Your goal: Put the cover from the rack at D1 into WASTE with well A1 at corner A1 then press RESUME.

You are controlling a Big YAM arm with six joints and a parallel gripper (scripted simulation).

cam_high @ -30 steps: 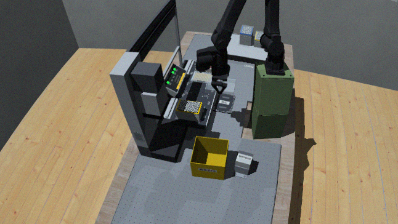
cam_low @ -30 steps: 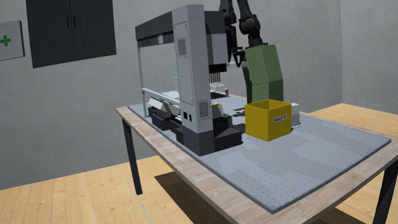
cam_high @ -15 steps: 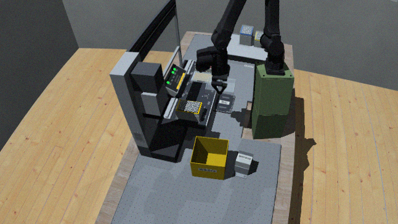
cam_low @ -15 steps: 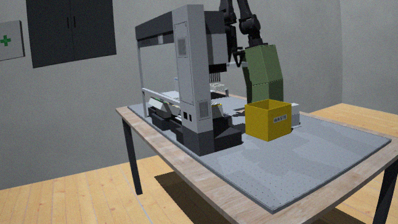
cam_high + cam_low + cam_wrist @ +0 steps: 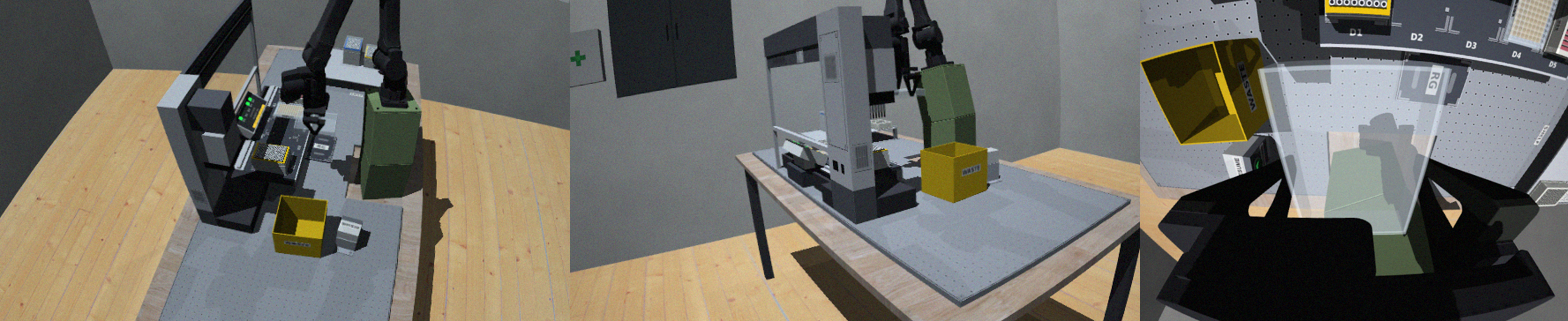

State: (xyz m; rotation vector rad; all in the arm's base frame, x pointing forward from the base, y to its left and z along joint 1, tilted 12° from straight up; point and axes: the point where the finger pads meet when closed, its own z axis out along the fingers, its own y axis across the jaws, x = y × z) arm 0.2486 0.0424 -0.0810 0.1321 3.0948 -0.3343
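Now: the yellow waste bin 3 cm ahead of my hand, 25 cm to the left of it and 25 cm below it. Round my hand: clear cover 1 cm above; yellow tip rack 17 cm ahead, 2 cm to the right, 19 cm below; head 27 cm ahead, 18 cm to the left, 9 cm above.
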